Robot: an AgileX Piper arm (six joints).
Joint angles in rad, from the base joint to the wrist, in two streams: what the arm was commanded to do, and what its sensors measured. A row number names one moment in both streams.
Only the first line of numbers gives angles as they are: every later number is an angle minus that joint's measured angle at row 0.
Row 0, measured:
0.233 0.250 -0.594 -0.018 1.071 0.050
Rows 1 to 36, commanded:
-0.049 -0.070 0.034 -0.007 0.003 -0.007
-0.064 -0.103 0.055 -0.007 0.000 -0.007
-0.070 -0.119 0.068 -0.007 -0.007 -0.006
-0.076 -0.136 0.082 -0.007 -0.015 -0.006
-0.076 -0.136 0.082 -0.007 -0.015 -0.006
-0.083 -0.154 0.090 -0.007 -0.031 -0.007
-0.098 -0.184 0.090 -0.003 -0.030 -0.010
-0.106 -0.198 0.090 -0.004 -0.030 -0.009
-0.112 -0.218 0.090 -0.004 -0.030 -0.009
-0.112 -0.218 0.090 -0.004 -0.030 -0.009
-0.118 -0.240 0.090 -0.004 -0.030 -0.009
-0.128 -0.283 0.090 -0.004 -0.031 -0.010
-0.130 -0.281 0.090 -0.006 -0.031 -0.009
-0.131 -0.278 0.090 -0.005 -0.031 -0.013
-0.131 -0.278 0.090 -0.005 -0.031 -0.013
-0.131 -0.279 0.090 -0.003 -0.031 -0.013
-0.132 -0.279 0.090 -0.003 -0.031 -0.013
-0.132 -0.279 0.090 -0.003 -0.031 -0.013
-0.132 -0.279 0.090 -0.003 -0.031 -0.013
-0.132 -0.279 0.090 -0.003 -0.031 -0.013
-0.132 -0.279 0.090 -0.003 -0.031 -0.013
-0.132 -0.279 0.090 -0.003 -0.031 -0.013
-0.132 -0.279 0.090 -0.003 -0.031 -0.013
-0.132 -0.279 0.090 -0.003 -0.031 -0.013
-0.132 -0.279 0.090 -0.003 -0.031 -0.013
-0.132 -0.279 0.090 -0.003 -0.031 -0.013
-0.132 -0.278 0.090 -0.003 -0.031 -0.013
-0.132 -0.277 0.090 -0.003 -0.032 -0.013
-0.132 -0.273 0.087 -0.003 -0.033 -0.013
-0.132 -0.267 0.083 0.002 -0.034 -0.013
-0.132 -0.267 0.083 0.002 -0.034 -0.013
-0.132 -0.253 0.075 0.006 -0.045 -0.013
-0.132 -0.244 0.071 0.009 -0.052 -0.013
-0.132 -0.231 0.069 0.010 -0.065 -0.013
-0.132 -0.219 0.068 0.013 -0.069 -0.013
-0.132 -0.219 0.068 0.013 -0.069 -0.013
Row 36, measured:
-0.128 -0.243 0.081 0.005 -0.037 -0.002
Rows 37 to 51, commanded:
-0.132 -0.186 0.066 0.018 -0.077 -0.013
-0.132 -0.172 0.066 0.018 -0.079 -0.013
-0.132 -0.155 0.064 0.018 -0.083 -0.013
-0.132 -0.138 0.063 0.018 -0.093 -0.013
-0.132 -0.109 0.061 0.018 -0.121 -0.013
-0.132 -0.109 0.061 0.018 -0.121 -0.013
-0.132 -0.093 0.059 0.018 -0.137 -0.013
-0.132 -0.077 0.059 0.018 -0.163 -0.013
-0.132 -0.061 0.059 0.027 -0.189 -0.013
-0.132 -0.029 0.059 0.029 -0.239 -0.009
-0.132 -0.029 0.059 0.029 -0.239 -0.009
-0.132 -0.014 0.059 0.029 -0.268 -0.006
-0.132 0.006 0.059 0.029 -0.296 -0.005
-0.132 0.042 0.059 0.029 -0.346 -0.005
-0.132 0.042 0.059 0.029 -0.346 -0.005
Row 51, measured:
-0.129 0.005 0.071 0.026 -0.263 -0.002
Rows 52 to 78, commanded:
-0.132 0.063 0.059 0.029 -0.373 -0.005
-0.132 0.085 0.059 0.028 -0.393 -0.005
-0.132 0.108 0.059 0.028 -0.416 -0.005
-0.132 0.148 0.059 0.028 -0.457 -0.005
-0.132 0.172 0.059 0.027 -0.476 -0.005
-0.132 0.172 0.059 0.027 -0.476 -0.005
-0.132 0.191 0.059 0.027 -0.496 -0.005
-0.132 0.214 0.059 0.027 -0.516 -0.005
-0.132 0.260 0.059 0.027 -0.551 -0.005
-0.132 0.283 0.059 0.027 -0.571 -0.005
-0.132 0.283 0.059 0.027 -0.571 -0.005
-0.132 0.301 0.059 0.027 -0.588 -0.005
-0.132 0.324 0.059 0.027 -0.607 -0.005
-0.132 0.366 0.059 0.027 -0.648 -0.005
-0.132 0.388 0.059 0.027 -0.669 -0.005
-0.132 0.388 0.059 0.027 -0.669 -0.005
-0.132 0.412 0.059 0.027 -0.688 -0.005
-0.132 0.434 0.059 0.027 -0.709 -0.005
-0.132 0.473 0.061 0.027 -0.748 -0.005
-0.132 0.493 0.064 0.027 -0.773 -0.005
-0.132 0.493 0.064 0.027 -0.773 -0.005
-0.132 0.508 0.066 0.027 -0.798 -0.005
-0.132 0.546 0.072 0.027 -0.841 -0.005
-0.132 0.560 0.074 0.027 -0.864 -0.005
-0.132 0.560 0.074 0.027 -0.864 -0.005
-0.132 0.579 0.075 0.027 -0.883 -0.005
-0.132 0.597 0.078 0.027 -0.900 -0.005
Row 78, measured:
-0.129 0.561 0.074 0.026 -0.834 -0.002
